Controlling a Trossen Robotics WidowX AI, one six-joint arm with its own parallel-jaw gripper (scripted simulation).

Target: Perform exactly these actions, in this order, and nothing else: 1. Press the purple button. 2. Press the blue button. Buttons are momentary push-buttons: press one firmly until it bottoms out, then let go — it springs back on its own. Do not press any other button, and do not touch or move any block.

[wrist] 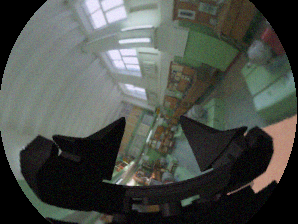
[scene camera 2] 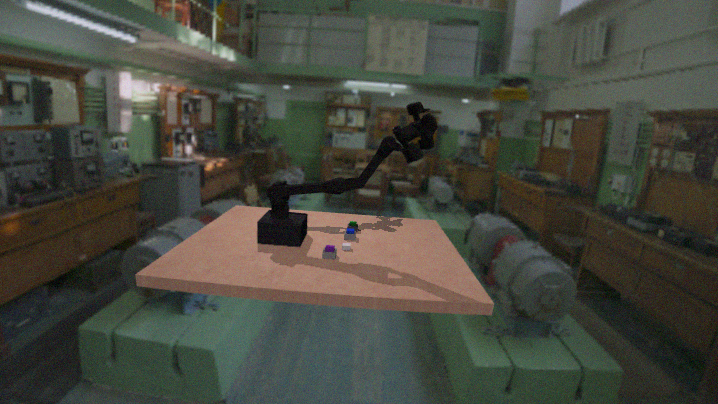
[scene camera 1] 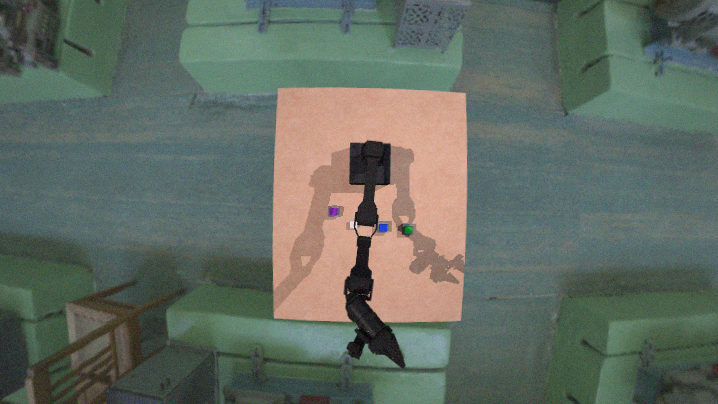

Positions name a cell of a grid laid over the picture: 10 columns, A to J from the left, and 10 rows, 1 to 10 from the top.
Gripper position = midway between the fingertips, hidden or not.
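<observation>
My gripper (scene camera 1: F9) is open and there's nothing held in it. You'd also see the gripper (scene camera 2: G3) from scene camera 2, and the wrist view shows the gripper (wrist: F6) too.
</observation>
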